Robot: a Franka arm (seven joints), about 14 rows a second.
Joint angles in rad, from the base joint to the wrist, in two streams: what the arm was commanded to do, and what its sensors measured. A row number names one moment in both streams.
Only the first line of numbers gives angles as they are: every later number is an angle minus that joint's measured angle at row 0.
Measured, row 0:
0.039, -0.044, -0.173, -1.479, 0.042, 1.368, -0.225
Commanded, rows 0 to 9:
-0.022, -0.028, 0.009, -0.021, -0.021, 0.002, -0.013
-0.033, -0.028, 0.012, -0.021, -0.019, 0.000, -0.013
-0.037, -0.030, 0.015, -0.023, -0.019, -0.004, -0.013
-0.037, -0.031, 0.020, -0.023, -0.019, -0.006, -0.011
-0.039, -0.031, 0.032, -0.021, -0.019, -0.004, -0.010
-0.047, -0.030, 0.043, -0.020, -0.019, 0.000, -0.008
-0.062, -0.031, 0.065, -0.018, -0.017, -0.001, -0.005
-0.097, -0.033, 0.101, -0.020, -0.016, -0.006, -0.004
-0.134, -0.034, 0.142, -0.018, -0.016, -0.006, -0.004
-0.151, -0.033, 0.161, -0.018, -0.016, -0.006, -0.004
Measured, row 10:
-0.082, -0.005, 0.091, 0.000, -0.002, -0.003, 0.000
